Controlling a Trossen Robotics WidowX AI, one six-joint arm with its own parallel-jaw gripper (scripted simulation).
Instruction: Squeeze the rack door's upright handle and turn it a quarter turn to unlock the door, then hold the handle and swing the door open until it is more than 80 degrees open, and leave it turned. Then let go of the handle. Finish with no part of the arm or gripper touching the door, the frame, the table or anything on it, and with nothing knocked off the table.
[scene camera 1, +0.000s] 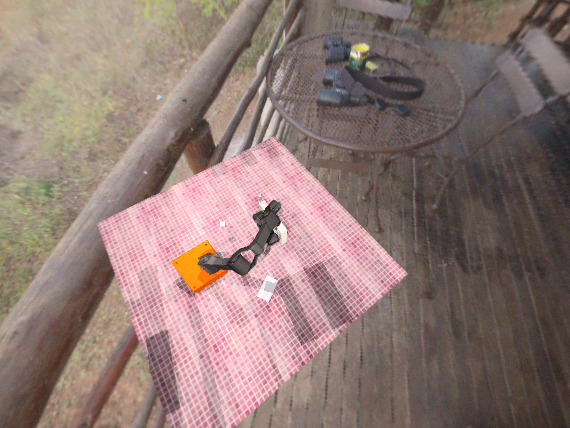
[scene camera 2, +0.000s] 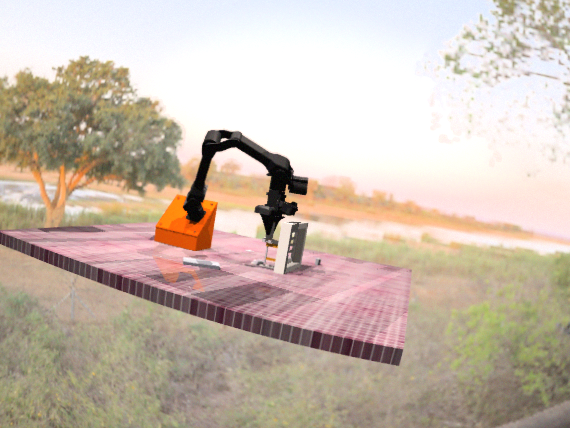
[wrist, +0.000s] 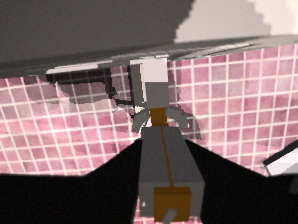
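What I can see here is my gripper (scene camera 2: 269, 234), and the wrist view shows the gripper (wrist: 162, 146) too.
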